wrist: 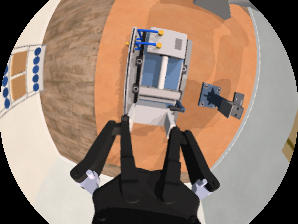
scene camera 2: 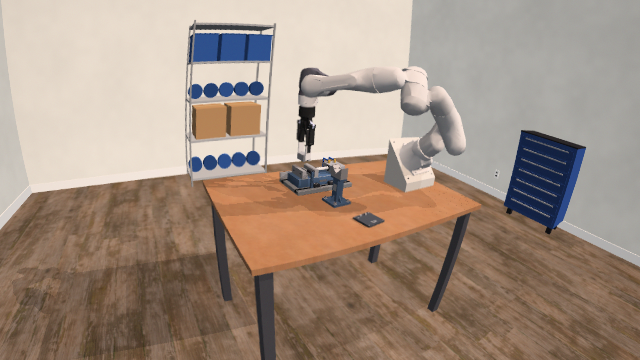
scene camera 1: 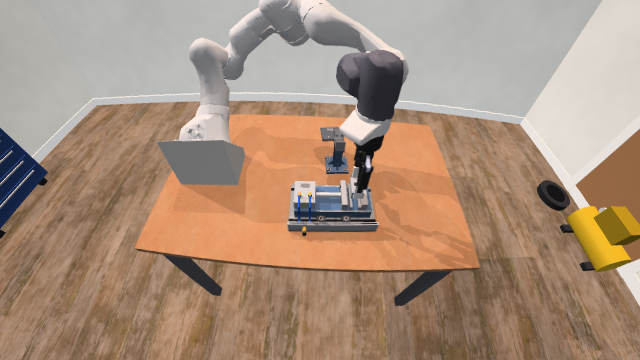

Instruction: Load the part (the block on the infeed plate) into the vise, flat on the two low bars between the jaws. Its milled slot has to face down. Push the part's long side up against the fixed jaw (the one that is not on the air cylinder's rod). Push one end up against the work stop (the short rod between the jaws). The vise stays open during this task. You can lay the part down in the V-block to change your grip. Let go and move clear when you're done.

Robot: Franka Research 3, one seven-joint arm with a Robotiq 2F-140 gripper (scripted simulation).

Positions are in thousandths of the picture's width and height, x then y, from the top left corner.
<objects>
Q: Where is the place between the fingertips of my gripper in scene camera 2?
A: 474,438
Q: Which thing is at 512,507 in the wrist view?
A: A part.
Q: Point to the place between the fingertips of my gripper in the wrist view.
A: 505,498
</objects>
